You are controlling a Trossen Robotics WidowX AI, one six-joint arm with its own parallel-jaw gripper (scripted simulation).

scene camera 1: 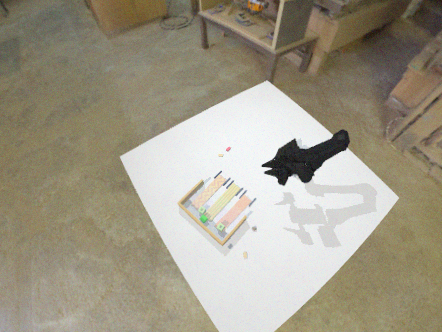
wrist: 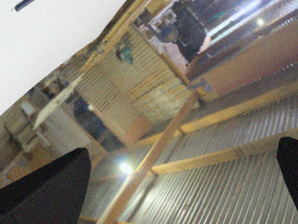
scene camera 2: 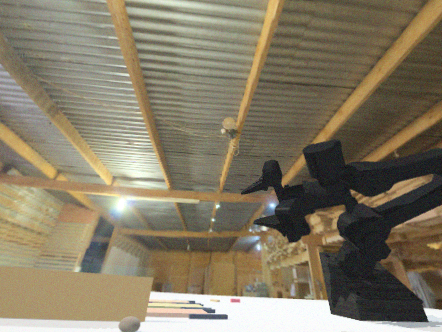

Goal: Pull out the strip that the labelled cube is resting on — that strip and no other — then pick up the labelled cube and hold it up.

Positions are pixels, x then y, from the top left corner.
Labels:
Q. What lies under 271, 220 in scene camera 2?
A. My gripper.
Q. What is my gripper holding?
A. Nothing.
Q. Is my gripper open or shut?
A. Open.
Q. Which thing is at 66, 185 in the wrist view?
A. My gripper.

